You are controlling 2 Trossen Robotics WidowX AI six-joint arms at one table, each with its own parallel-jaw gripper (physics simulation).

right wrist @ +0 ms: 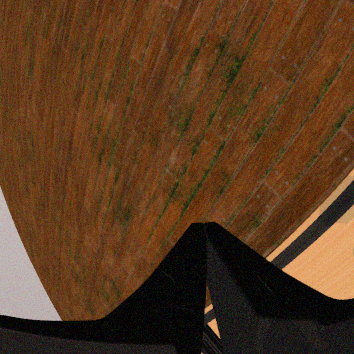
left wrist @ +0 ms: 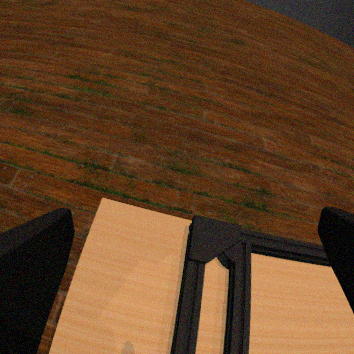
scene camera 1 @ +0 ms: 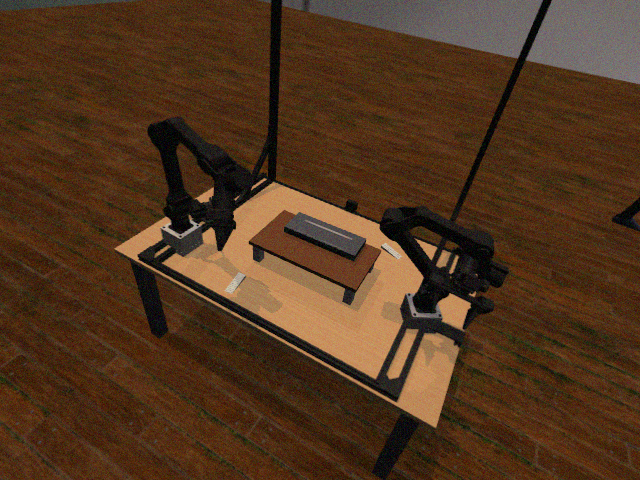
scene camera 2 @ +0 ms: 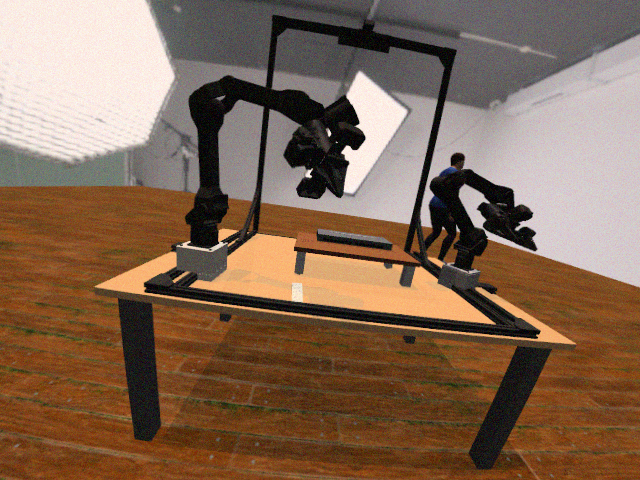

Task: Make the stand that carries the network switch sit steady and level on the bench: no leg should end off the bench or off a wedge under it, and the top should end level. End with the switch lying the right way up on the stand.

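The left wrist view shows my left gripper, but my right gripper is out of frame in the left wrist view. With the right wrist view it's my right gripper you'd see, while my left gripper is out of frame in the right wrist view. My left gripper is there in scene camera 1, and my right gripper is too, in scene camera 1 (219, 251). Both my left gripper, in scene camera 2 (526, 246), and my right gripper show in scene camera 2. For my left gripper, (left wrist: 42, 245) and (scene camera 1: 467, 320) are the same spot. On my right gripper, (scene camera 2: 331, 172) and (right wrist: 139, 298) are the same spot.
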